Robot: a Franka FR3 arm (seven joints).
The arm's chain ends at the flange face. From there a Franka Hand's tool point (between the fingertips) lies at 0.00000 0.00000 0.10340 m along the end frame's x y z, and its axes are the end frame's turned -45 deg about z.
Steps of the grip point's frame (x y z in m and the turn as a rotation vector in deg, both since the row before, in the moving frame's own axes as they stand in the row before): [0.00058, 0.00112, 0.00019, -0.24, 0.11, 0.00]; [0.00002, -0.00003, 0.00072, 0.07, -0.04, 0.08]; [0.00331, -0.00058, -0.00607, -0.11, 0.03, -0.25]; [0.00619, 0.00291, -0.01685, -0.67, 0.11, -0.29]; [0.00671, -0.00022, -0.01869, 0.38, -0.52, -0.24]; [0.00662, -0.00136, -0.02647, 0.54, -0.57, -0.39]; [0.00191, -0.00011, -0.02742, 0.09, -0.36, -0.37]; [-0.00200, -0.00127, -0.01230, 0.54, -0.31, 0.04]
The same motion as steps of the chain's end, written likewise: [0.00076, 0.00022, 0.00019, -0.09, 0.25, 0.00]; [0.00013, 0.00000, 0.00072, 0.02, -0.08, 0.08]; [0.00175, -0.00285, -0.00607, -0.06, 0.10, -0.25]; [0.00544, -0.00303, -0.01684, -0.40, 0.55, -0.29]; [0.00574, -0.00508, -0.01868, -0.10, -0.64, -0.24]; [0.00514, -0.00569, -0.02646, -0.02, -0.78, -0.39]; [0.00185, -0.00177, -0.02742, -0.19, -0.32, -0.37]; [-0.00123, 0.00081, -0.01229, 0.16, -0.60, 0.04]
